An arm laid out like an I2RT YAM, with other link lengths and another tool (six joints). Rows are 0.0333 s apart.
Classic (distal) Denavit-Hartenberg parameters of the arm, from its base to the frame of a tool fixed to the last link. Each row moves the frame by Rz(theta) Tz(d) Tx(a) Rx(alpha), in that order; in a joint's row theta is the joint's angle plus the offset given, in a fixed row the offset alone. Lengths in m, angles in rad.
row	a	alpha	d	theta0
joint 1	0.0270	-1.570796	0.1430	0.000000
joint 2	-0.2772	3.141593	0.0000	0.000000
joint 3	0.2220	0.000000	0.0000	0.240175
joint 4	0.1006	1.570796	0.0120	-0.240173
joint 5	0.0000	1.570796	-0.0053	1.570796
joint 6	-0.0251	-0.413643	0.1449	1.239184
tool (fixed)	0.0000	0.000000	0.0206	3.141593
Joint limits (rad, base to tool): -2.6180..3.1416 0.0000..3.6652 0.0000..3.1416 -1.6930..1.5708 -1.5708..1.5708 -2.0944..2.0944
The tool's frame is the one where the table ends.
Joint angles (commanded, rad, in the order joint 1, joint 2, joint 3, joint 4, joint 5, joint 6), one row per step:
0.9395 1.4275 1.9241 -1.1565 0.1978 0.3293
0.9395 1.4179 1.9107 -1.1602 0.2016 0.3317
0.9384 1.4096 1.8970 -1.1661 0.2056 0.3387
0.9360 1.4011 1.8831 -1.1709 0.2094 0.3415
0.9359 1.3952 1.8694 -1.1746 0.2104 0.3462
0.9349 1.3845 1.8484 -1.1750 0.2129 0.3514
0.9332 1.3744 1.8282 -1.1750 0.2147 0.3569
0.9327 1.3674 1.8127 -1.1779 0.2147 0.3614
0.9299 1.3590 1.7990 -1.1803 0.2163 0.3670
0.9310 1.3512 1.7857 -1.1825 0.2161 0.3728
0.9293 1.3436 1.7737 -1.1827 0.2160 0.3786
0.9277 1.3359 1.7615 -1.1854 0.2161 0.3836
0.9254 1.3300 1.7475 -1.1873 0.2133 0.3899
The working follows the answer.
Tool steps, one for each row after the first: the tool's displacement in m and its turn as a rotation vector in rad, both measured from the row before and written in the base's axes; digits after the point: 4 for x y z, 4 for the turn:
-0.0013 -0.0030 -0.0026 -0.0060 0.0038 -0.0044
-0.0009 -0.0033 -0.0037 -0.0063 0.0082 -0.0085
-0.0006 -0.0035 -0.0035 -0.0079 0.0055 -0.0071
-0.0010 -0.0019 -0.0041 -0.0068 0.0086 -0.0038
-0.0011 -0.0030 -0.0045 -0.0064 0.0075 -0.0062
-0.0009 -0.0030 -0.0044 -0.0055 0.0076 -0.0066
-0.0012 -0.0021 -0.0043 -0.0064 0.0089 -0.0034
-0.0006 -0.0031 -0.0030 -0.0034 0.0063 -0.0077
-0.0017 -0.0018 -0.0030 -0.0026 0.0073 -0.0026
-0.0007 -0.0022 -0.0022 -0.0002 0.0054 -0.0055
-0.0010 -0.0025 -0.0028 -0.0028 0.0065 -0.0050
-0.0009 -0.0020 -0.0039 -0.0031 0.0103 -0.0045

Tool pose at each row, in the base's axes (x y z in m, rotation vector in rad; rounded; the steps above come from the unrounded poses):
0.2522 0.2840 0.4294 -2.0725 -1.1973 -0.9263
0.2509 0.2810 0.4268 -2.0815 -1.1953 -0.9215
0.2500 0.2777 0.4231 -2.0948 -1.1875 -0.9134
0.2494 0.2743 0.4197 -2.1078 -1.1835 -0.9070
0.2484 0.2723 0.4156 -2.1179 -1.1802 -0.8961
0.2473 0.2693 0.4111 -2.1293 -1.1749 -0.8875
0.2464 0.2664 0.4067 -2.1403 -1.1684 -0.8793
0.2452 0.2642 0.4024 -2.1498 -1.1650 -0.8678
0.2446 0.2611 0.3995 -2.1596 -1.1567 -0.8624
0.2429 0.2593 0.3965 -2.1650 -1.1523 -0.8539
0.2421 0.2571 0.3943 -2.1703 -1.1444 -0.8498
0.2411 0.2545 0.3915 -2.1775 -1.1381 -0.8432
0.2402 0.2525 0.3876 -2.1853 -1.1306 -0.8318

